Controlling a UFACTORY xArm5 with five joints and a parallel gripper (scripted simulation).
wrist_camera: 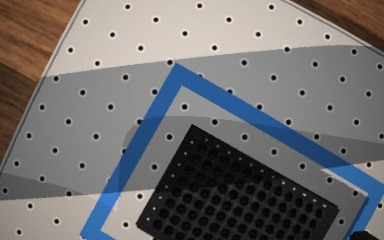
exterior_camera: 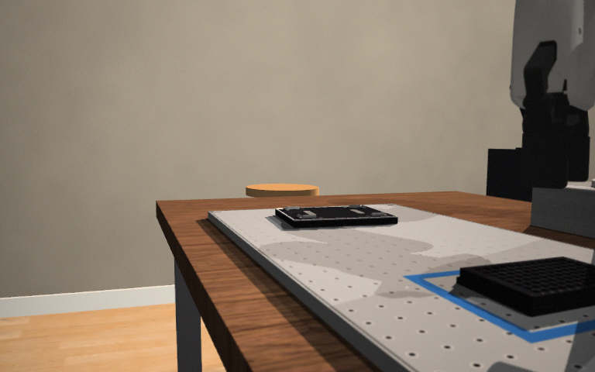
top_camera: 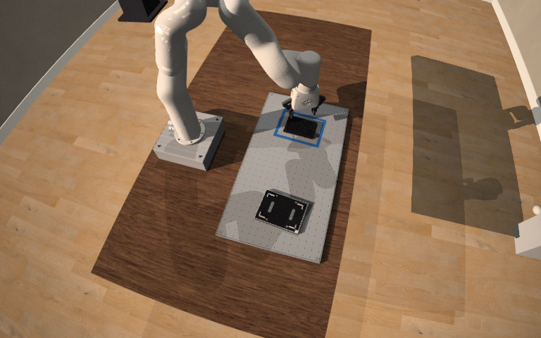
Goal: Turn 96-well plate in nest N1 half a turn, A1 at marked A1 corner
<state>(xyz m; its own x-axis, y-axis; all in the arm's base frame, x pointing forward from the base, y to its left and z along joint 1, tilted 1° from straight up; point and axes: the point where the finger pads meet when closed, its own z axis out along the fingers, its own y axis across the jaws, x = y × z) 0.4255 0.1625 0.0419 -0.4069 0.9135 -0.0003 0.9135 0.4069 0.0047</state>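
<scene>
Right now the black 96-well plate is 9 cm below my hand. From my hand the other things lie so: black plate nest 39 cm to the right, 9 cm below.
</scene>
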